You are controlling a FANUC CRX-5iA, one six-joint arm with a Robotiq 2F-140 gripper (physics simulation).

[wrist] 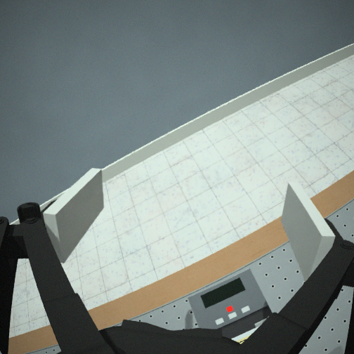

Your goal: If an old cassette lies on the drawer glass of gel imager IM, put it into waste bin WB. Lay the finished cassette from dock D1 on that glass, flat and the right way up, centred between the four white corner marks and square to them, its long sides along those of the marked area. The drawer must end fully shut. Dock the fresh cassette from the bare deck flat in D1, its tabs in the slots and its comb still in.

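My gripper (192,195) is open, with its two pale finger pads wide apart and nothing between them. It hangs above the table area, seen from the wrist. A grey unit (257,289) with a dark display, a red button and several pale buttons stands at the lower middle, below the gap between the pads. Part of a white and yellow item (245,335) shows at its lower edge, mostly hidden by the gripper's body; I cannot tell what it is. The imager's drawer glass, the cassettes, dock D1's slots and bin WB cannot be made out.
A grey perforated deck (286,265) lies around the unit. A brown strip (200,272) runs along the deck's edge. Beyond it is a pale tiled surface (175,200), bordered by a low light wall (220,114). A plain grey-blue area lies past the wall.
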